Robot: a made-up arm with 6 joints.
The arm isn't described. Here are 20 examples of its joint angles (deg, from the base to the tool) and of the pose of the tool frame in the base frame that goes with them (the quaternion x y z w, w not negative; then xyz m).
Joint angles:
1: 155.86 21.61 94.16 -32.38 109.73 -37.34
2: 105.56 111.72 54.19 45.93 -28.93 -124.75
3: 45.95 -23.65 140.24 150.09 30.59 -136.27
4: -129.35 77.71 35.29 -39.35 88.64 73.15
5: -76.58 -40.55 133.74 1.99 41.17 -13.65
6: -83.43 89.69 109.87 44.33 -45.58 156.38
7: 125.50 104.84 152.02 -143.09 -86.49 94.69
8: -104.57 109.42 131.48 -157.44 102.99 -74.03
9: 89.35 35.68 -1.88 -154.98 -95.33 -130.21
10: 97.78 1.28 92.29 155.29 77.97 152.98
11: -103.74 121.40 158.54 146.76 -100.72 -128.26
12: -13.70 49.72 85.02 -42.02 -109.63 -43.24
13: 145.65 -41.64 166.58 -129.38 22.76 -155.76
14: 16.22 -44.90 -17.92 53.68 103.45 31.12
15: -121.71 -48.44 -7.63 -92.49 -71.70 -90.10
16: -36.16 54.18 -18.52 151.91 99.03 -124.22
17: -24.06 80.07 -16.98 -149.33 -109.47 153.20
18: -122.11 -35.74 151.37 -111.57 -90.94 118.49
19: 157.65 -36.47 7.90 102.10 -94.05 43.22
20: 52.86 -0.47 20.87 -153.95 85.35 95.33
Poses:
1: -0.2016 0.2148 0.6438 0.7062 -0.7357 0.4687 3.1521
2: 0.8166 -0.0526 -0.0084 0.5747 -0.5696 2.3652 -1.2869
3: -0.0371 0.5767 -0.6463 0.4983 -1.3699 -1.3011 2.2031
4: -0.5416 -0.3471 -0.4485 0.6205 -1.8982 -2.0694 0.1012
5: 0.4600 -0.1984 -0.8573 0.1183 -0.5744 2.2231 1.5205
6: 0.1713 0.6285 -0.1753 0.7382 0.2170 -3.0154 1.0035
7: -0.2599 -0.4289 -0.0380 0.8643 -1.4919 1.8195 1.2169
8: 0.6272 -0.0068 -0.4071 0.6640 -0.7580 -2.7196 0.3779
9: -0.4271 0.2221 -0.8046 0.3477 -0.1007 2.2293 1.1665
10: -0.8845 -0.3350 -0.2737 0.1749 -0.1486 0.2029 3.3375
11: -0.8318 -0.3760 0.3239 0.2487 -0.6278 -2.2006 0.6646
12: 0.8375 -0.2447 -0.4119 0.2629 2.2850 -0.4596 2.1248
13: -0.5758 0.6978 0.2850 0.3167 1.7505 -1.1757 0.8363
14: 0.2070 0.3246 -0.9012 0.1990 0.0434 0.1624 2.3490
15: -0.4268 0.6340 0.0822 0.6396 0.1687 -0.0891 2.4165
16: 0.8502 0.2605 -0.4492 0.0867 1.4736 -0.9306 0.1199
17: 0.7563 -0.5829 0.2740 0.1145 1.6672 -0.6180 -0.5073
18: -0.2978 0.6956 0.3464 0.5545 1.2048 1.5665 1.3684
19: 0.2519 -0.0795 0.8942 0.3615 0.0213 0.1804 2.7184
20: 0.7648 -0.4552 -0.2160 0.4016 0.8814 1.0927 2.4041
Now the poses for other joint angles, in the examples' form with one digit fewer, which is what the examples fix.
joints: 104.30 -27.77 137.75 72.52 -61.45 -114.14
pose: -0.367 0.132 0.441 0.809 0.629 -1.787 2.058
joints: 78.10 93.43 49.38 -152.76 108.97 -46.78
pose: -0.230 0.956 0.177 0.045 0.560 2.483 -0.536
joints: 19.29 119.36 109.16 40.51 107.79 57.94
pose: 0.092 0.464 -0.880 0.041 2.578 1.016 -0.208
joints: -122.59 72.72 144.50 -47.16 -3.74 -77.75
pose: -0.179 0.742 -0.611 0.207 -1.096 -1.707 2.365
